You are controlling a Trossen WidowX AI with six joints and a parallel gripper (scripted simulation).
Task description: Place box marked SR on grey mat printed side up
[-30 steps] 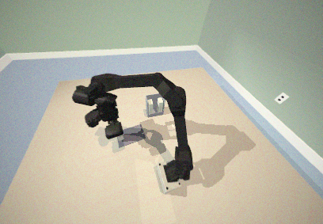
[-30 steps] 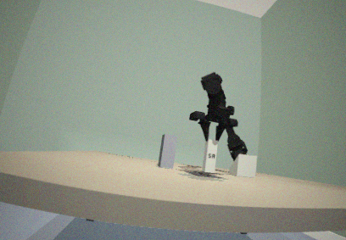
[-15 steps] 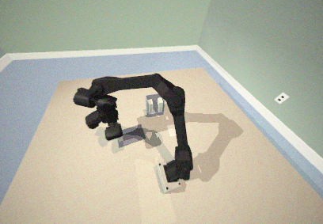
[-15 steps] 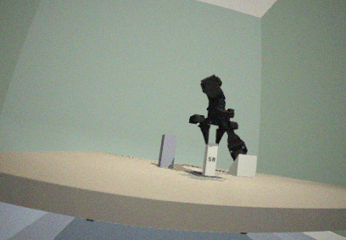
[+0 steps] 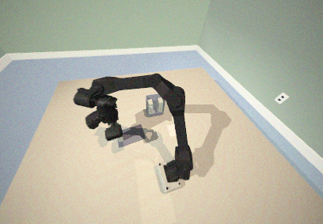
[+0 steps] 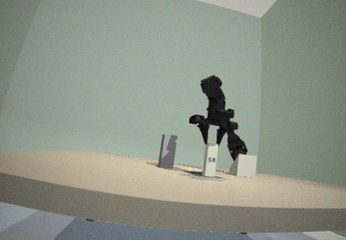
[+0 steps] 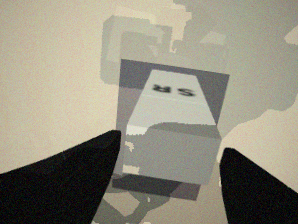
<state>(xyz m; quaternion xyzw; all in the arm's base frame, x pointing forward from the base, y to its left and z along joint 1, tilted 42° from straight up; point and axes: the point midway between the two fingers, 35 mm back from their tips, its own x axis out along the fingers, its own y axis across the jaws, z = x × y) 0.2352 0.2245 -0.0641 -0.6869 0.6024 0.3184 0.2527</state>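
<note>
Right now my gripper tip is 50 mm above the white box marked SR and 10 mm to the right of it. Also, from my gripper tip: grey mat (120 mm below, 60 mm to the right, 10 mm ahead); white card (330 mm to the right, 120 mm below, 20 mm behind).
</note>
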